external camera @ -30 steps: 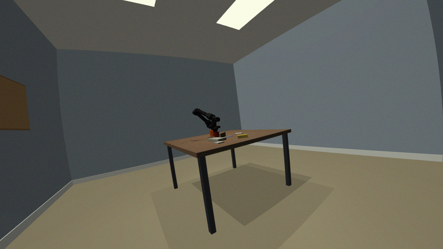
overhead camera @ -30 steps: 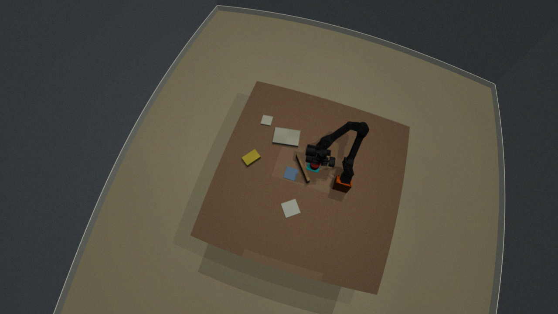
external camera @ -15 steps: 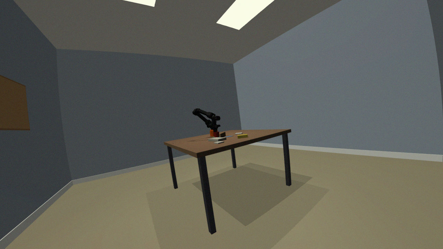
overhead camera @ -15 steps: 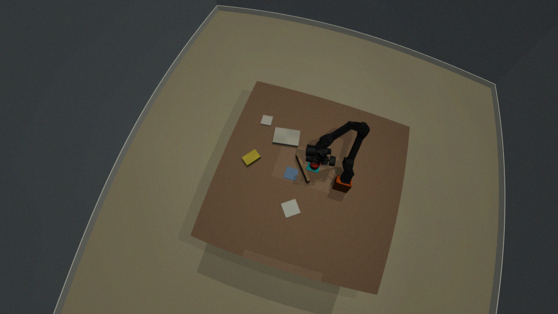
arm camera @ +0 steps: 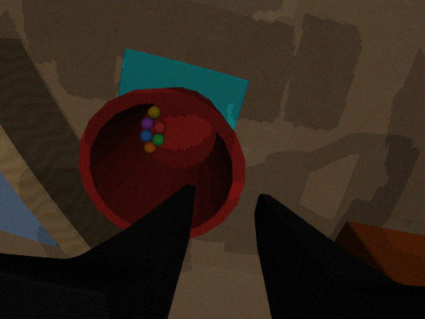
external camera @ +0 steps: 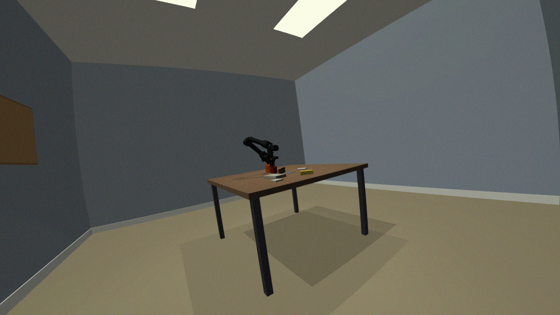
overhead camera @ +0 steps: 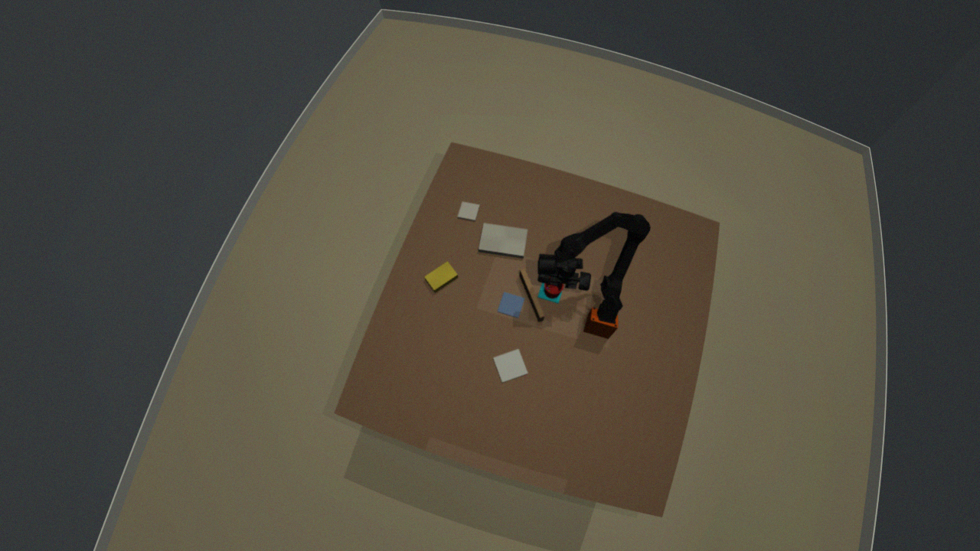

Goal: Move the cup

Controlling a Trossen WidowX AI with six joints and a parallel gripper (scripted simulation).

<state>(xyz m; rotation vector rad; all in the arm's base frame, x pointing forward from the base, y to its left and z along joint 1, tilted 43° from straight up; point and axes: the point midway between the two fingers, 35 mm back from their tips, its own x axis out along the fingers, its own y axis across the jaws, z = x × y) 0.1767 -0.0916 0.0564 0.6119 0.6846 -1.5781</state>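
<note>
Now: gripper tip 3 cm short of the red cup and 4 cm above it. From my gripper tip the other things lie so: wooden bar (10 cm ahead, 4 cm to the left, 6 cm below); then teal pad (3 cm ahead, 1 cm to the right, 9 cm below); then yellow block (46 cm ahead, 3 cm to the left, 7 cm below).
</note>
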